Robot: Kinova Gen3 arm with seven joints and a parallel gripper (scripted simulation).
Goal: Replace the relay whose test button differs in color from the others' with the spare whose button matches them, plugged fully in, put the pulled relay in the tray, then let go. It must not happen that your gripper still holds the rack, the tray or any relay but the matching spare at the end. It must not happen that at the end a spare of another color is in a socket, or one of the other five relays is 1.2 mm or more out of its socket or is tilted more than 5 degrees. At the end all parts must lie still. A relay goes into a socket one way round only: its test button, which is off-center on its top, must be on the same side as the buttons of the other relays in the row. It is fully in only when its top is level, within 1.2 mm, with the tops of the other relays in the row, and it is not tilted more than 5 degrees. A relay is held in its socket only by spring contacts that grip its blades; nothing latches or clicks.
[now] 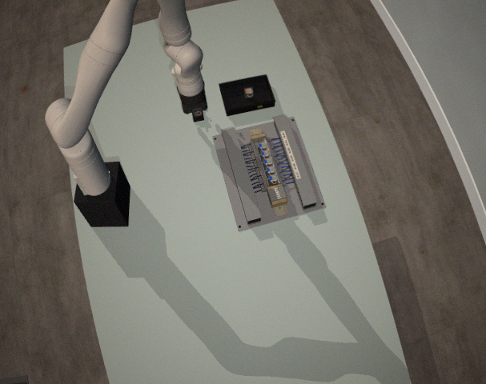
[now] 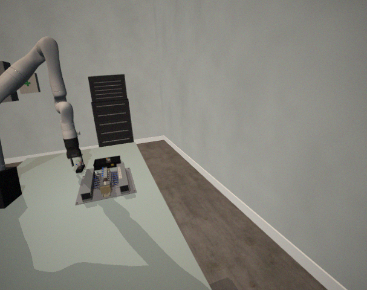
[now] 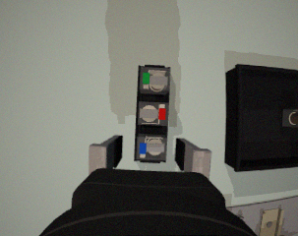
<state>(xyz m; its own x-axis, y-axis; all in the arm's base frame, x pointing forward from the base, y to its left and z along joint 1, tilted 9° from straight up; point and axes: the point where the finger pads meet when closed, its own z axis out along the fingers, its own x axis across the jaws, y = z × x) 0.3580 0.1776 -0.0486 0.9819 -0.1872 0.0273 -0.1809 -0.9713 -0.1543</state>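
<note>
Now: hand 1 cm short of the spare holder, 3 cm to the right of it and 5 cm above it. From my hand the other things lie so: black tray: 18 cm ahead, 4 cm below.
</note>
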